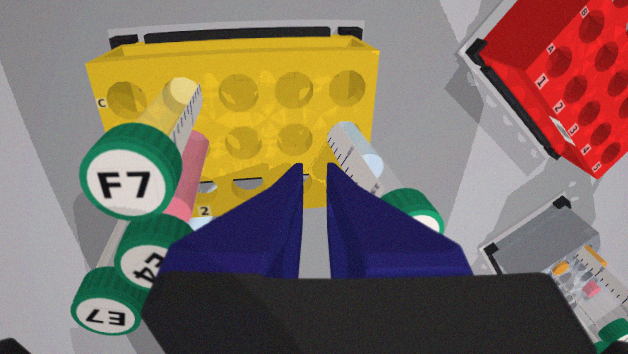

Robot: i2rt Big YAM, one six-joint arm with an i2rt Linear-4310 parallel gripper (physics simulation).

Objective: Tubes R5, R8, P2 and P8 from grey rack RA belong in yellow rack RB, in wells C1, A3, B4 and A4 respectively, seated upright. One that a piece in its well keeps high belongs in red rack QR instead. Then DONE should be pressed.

Scene:
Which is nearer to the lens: the red rack QR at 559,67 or the grey rack RA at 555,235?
The red rack QR.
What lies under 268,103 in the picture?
A yellow rack RB.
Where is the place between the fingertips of the gripper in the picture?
At 315,176

